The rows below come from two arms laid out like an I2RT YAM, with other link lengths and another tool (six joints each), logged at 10 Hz.
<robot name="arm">
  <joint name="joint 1" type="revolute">
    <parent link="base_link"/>
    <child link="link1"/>
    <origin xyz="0 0 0.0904" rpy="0 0 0"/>
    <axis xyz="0 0 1"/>
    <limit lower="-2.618" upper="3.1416"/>
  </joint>
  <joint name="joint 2" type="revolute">
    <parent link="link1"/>
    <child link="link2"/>
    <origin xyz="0.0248 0.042 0.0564" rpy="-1.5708 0 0"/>
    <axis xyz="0 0 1"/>
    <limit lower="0" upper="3.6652"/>
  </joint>
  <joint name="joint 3" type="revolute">
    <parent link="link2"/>
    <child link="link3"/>
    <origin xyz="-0.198 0 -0.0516" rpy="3.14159 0 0"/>
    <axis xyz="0 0 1"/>
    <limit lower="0" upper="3.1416"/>
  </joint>
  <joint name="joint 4" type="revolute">
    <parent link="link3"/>
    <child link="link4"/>
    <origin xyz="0.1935 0.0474 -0.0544" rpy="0 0 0"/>
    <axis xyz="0 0 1"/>
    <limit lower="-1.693" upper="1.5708"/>
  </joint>
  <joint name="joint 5" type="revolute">
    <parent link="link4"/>
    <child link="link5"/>
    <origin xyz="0.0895 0.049 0.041" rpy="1.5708 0 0"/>
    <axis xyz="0 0 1"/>
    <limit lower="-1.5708" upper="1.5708"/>
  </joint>
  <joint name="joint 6" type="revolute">
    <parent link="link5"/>
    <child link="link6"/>
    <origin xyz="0.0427 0 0.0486" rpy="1.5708 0 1.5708"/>
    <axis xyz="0 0 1"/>
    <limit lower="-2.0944" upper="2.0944"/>
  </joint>
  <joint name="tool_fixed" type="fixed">
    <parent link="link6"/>
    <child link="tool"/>
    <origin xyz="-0.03 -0.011 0.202" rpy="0.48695 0 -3.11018"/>
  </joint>
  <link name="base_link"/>
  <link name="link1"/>
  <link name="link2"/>
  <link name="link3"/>
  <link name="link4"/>
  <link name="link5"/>
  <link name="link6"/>
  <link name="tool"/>
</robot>
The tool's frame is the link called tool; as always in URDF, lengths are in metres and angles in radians.
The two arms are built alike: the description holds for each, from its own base.
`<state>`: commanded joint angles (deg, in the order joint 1, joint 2, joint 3, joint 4, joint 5, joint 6); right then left.
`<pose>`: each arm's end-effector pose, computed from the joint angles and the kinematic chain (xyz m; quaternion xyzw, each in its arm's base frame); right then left.
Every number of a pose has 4 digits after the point. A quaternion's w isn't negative.
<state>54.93 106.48 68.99 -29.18 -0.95 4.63 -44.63 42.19 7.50 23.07 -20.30 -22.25</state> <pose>0.2043 0.3552 -0.0444 -0.3454 -0.9371 0.0288 0.0424 0.3436 -0.1724 0.1458 0.7022 0.5575 0.1372 0.4210</pose>
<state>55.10 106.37 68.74 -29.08 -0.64 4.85 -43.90 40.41 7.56 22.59 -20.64 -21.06</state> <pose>0.2041 0.3546 -0.0450 -0.3467 -0.9366 0.0296 0.0408 0.3459 -0.1664 0.1552 0.6968 0.5570 0.1503 0.4261</pose>
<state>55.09 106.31 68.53 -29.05 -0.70 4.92 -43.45 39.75 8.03 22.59 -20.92 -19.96</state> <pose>0.2034 0.3538 -0.0457 -0.3471 -0.9364 0.0304 0.0418 0.3482 -0.1631 0.1638 0.6934 0.5553 0.1613 0.4300</pose>
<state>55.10 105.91 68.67 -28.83 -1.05 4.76 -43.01 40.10 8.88 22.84 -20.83 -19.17</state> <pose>0.2039 0.3574 -0.0415 -0.3445 -0.9376 0.0235 0.0422 0.3508 -0.1622 0.1708 0.6918 0.5533 0.1682 0.4324</pose>
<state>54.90 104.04 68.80 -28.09 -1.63 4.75 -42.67 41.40 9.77 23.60 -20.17 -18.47</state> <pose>0.2091 0.3666 -0.0257 -0.3432 -0.9384 -0.0007 0.0405 0.3530 -0.1647 0.1749 0.6943 0.5486 0.1710 0.4332</pose>
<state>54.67 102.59 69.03 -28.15 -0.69 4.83 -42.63 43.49 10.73 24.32 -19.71 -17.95</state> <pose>0.2171 0.3681 -0.0148 -0.3488 -0.9366 -0.0128 0.0301 0.3551 -0.1687 0.1745 0.6995 0.5452 0.1716 0.4289</pose>
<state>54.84 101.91 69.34 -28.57 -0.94 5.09 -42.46 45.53 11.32 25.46 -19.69 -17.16</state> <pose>0.2162 0.3707 -0.0092 -0.3482 -0.9367 -0.0183 0.0317 0.3578 -0.1698 0.1735 0.7027 0.5438 0.1766 0.4235</pose>
